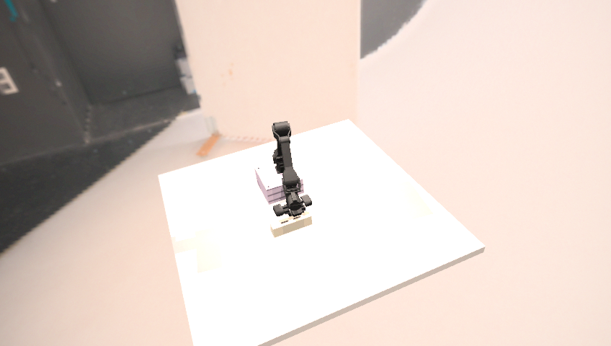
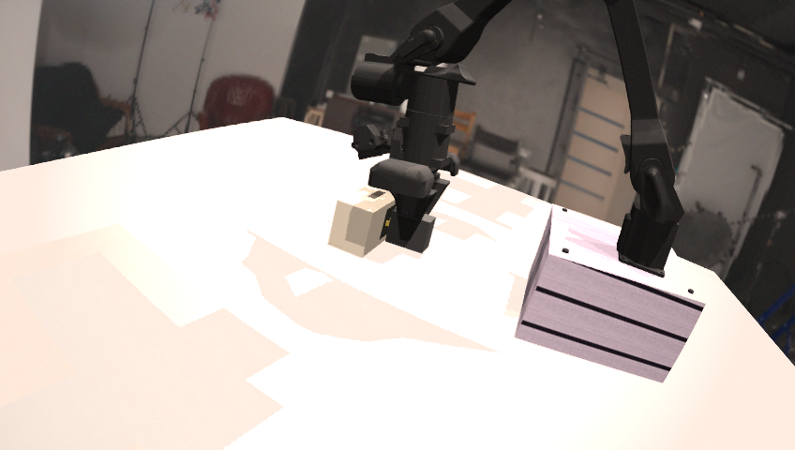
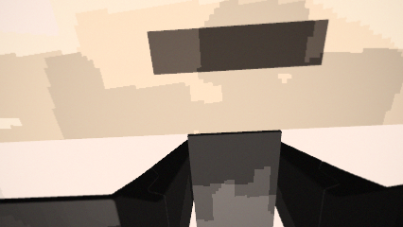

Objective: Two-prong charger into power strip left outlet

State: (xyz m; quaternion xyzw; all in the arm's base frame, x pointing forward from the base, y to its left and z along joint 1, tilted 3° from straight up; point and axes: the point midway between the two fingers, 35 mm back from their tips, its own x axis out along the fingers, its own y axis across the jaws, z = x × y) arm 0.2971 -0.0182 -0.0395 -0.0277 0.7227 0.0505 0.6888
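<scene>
Now: the black two-prong charger 20 mm ahead of my gripper tip and 10 mm above it.
</scene>
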